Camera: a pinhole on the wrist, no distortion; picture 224 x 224 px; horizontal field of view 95.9 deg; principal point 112.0 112.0 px. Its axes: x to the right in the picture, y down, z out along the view. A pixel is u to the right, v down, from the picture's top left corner.
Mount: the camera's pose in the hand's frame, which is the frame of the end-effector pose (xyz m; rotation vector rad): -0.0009 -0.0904 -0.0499 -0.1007 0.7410 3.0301
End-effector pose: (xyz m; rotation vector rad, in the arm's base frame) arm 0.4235 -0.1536 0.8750 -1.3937 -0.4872 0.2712
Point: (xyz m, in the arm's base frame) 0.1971 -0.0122 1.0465
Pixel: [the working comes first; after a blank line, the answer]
In the camera's frame: 0.0818 0.2093 0.2351

147 202
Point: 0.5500 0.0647 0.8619
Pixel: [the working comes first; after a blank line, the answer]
In the camera's frame: -0.2203 -0.0607 0.2160

9 84
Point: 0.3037 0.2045 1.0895
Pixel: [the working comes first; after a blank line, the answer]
In the camera's frame: -0.1273 0.2634 0.3515

75 188
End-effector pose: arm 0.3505 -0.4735 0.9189 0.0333 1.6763 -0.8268
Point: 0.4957 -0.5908 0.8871
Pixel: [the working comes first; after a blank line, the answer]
In the camera's frame: -0.0485 0.0340 0.2456

92 126
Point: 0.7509 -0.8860 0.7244
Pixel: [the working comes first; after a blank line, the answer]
In the camera's frame: -0.2586 0.2256 0.5585

65 153
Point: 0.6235 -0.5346 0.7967
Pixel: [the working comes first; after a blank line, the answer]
In the camera's frame: -0.0716 -0.0561 0.3835

93 97
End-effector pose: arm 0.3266 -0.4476 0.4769 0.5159 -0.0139 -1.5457
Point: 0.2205 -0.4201 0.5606
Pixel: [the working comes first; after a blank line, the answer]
In the camera's frame: 0.0459 0.0574 0.1441

144 152
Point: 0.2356 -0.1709 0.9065
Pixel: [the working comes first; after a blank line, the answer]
In the camera's frame: 0.3732 0.0750 0.4171

202 130
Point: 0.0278 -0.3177 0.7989
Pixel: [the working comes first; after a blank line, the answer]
In the camera's frame: 0.2086 0.2744 0.3198

178 199
